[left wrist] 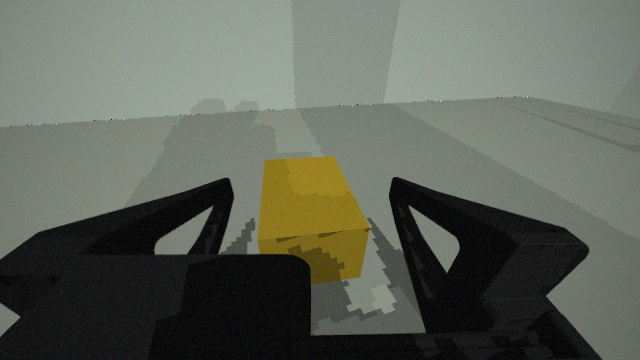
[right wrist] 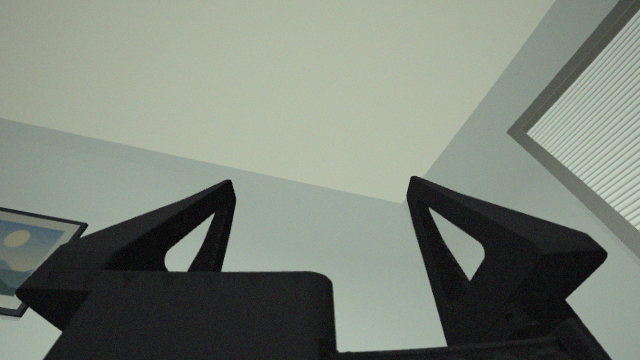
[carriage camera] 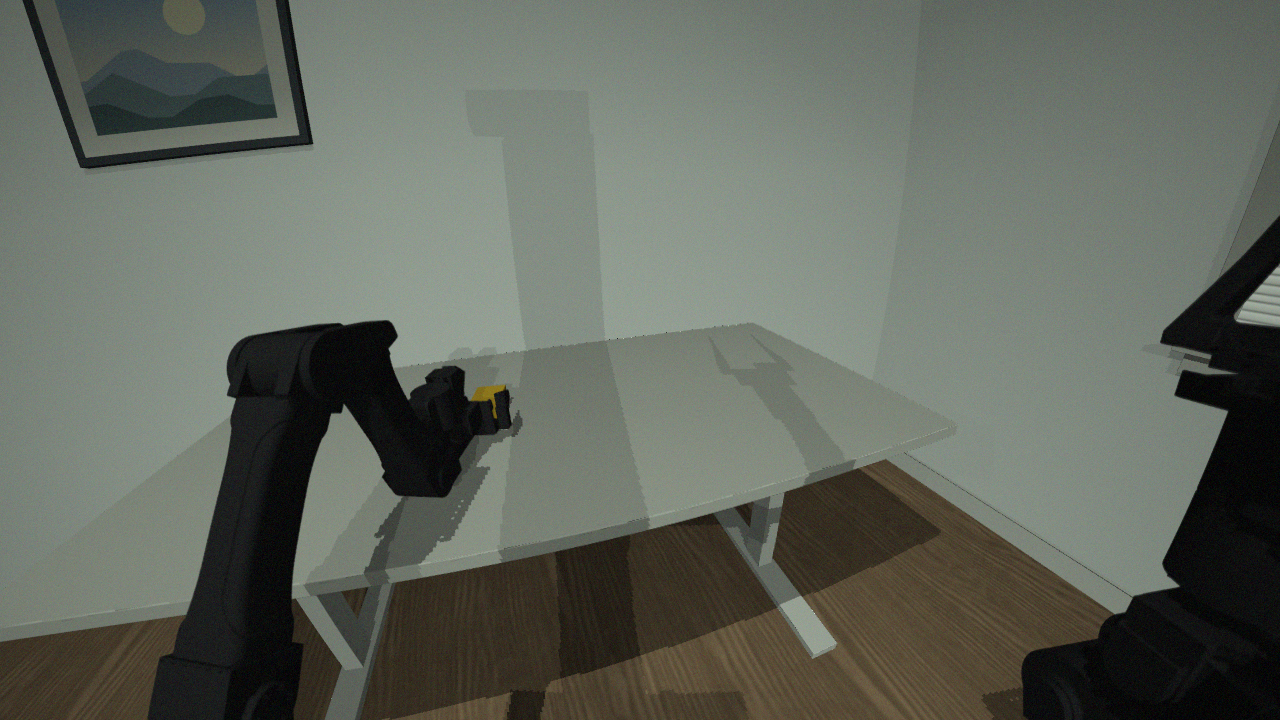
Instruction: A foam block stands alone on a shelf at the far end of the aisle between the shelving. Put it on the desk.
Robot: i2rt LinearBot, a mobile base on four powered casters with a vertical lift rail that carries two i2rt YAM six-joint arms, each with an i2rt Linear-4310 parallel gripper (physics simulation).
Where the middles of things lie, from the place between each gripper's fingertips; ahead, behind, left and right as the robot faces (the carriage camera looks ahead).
Right now my left hand is 20 mm short of the yellow foam block (left wrist: 308, 210) and 40 mm above it. Also, from my left hand: framed picture (carriage camera: 130, 88) 190 mm ahead, 760 mm to the left, 780 mm above.
I see my right gripper 57 cm short of the yellow foam block, 65 cm to the right of it and 38 cm above it.
